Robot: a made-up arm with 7 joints.
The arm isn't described. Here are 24 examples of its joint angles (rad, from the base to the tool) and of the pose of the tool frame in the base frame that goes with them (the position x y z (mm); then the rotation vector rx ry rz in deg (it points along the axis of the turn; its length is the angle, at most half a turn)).
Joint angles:
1: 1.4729 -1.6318 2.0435 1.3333 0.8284 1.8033 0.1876
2: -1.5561 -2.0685 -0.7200 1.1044 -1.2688 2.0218 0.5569
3: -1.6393 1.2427 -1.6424 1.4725 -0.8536 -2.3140 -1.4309
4: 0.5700 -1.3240 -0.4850 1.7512 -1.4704 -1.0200 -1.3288
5: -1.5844 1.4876 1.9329 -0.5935 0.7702 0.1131 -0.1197
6: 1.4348 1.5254 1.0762 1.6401 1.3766 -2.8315 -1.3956
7: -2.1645 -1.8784 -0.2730 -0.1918 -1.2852 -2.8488 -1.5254
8: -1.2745 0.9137 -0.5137 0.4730 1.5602 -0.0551 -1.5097
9: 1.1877 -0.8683 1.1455 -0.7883 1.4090 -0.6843 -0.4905
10: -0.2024 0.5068 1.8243 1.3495 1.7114 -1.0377 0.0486
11: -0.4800 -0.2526 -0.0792 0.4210 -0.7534 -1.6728 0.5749
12: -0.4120 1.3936 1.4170 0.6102 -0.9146 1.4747 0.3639
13: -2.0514 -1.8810 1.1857 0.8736 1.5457 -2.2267 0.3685
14: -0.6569 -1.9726 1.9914 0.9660 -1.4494 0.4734 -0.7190
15: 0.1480 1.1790 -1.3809 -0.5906 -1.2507 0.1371 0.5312
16: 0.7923 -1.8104 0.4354 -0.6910 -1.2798 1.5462 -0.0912
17: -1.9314 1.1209 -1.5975 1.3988 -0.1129 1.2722 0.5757
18: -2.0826 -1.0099 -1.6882 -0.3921 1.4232 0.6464 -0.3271
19: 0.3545 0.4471 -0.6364 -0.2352 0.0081 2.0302 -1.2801
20: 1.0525 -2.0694 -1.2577 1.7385 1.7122 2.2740 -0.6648
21: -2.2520 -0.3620 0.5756 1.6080 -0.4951 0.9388 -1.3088
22: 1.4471 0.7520 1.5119 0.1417 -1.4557 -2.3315 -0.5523
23: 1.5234 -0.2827 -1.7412 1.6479 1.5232 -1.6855 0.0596
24: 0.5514 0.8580 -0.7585 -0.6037 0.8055 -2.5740 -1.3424
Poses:
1: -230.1 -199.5 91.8 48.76 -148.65 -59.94
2: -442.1 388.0 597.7 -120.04 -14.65 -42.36
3: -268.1 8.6 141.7 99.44 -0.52 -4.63
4: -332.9 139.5 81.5 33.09 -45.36 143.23
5: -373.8 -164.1 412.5 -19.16 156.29 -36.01
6: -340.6 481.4 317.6 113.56 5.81 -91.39
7: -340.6 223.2 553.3 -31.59 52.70 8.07
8: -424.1 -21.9 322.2 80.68 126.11 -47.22
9: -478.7 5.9 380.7 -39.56 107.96 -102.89
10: -519.7 -143.3 411.3 -67.29 34.43 -11.14
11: -278.9 36.4 72.9 -33.57 36.48 133.55
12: -362.5 -127.8 596.9 -67.01 -31.77 29.58
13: -528.5 239.6 620.3 121.02 98.68 58.45
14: -236.9 510.4 262.3 -57.97 70.50 103.58
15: -237.5 265.8 529.6 59.90 -47.99 142.75
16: -464.5 -15.5 -27.6 14.83 23.87 1.68
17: -368.9 113.6 252.7 -35.24 97.72 -92.38
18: -392.9 605.1 357.2 107.51 8.08 -42.78
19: -313.5 -51.1 507.5 -56.86 24.66 27.63
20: -309.7 31.0 108.3 -70.29 65.93 -36.57
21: -463.1 440.1 278.2 -3.90 24.25 -167.67
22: -366.5 229.7 549.4 56.80 -156.08 2.37
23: -386.4 102.1 617.8 57.38 93.54 -113.40
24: -344.6 85.5 611.6 -24.10 134.41 -14.73
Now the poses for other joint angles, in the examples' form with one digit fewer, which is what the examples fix.
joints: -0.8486 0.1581 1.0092 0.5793 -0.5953 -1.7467 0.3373
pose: -324 13 226 -86.6 44.1 87.6
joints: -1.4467 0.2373 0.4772 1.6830 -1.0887 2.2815 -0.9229
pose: -341 119 104 64.7 -100.8 -40.4
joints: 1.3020 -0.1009 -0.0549 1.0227 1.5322 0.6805 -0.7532
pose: -526 73 454 66.8 67.5 -29.5
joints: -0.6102 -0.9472 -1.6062 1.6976 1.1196 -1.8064 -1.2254
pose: -435 303 66 116.6 101.8 1.1
